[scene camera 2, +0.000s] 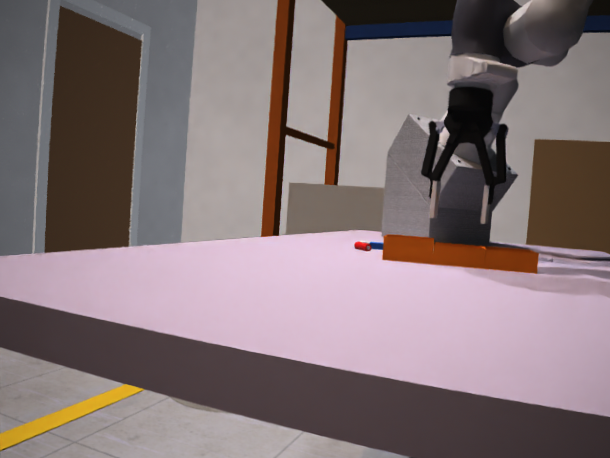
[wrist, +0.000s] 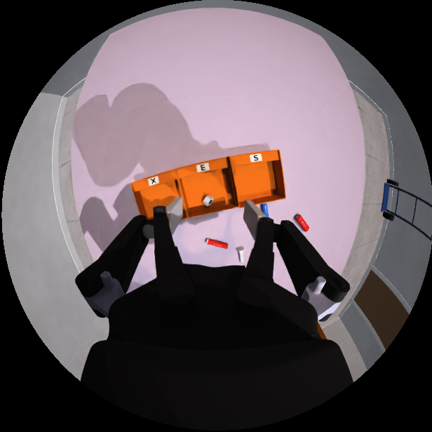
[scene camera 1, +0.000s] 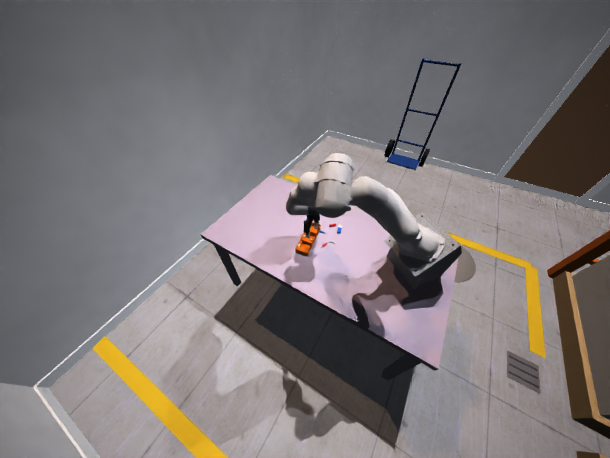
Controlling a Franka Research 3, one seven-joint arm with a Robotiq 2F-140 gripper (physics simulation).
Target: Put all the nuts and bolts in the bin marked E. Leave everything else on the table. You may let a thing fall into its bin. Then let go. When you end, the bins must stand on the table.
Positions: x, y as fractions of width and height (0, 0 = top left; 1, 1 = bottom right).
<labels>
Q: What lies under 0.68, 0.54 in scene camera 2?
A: A joined orange bins.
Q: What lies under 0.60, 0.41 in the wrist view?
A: A joined orange bins.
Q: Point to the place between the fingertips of the gripper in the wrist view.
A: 0.49, 0.48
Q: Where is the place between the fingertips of the gripper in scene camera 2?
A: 0.75, 0.48
</labels>
